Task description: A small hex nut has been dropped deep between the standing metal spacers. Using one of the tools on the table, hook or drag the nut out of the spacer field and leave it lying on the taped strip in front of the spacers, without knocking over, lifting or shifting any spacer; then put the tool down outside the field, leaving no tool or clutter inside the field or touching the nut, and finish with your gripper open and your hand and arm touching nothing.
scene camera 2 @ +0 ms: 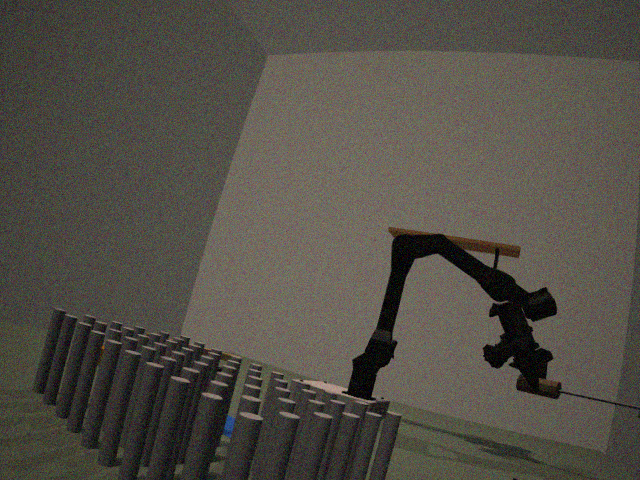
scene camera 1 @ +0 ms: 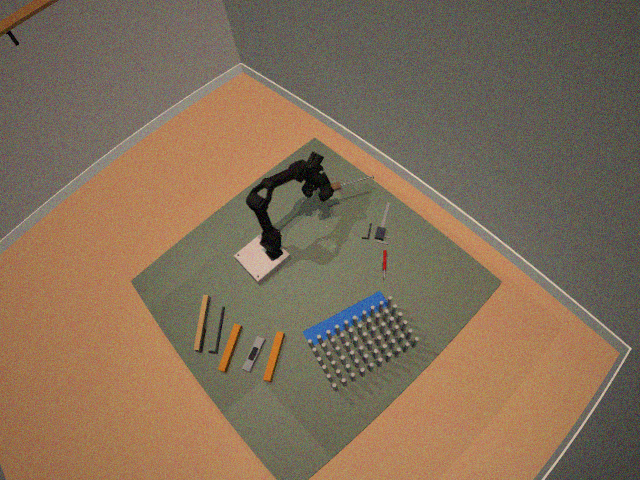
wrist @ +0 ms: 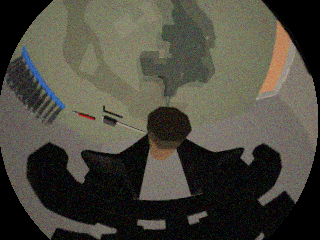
Note:
The gripper (scene camera 2: 540, 391) holds a hook tool (wrist: 167, 127). Further things: a blue taped strip (scene camera 1: 311, 333).
The gripper shows as well in the wrist view (wrist: 162, 136).

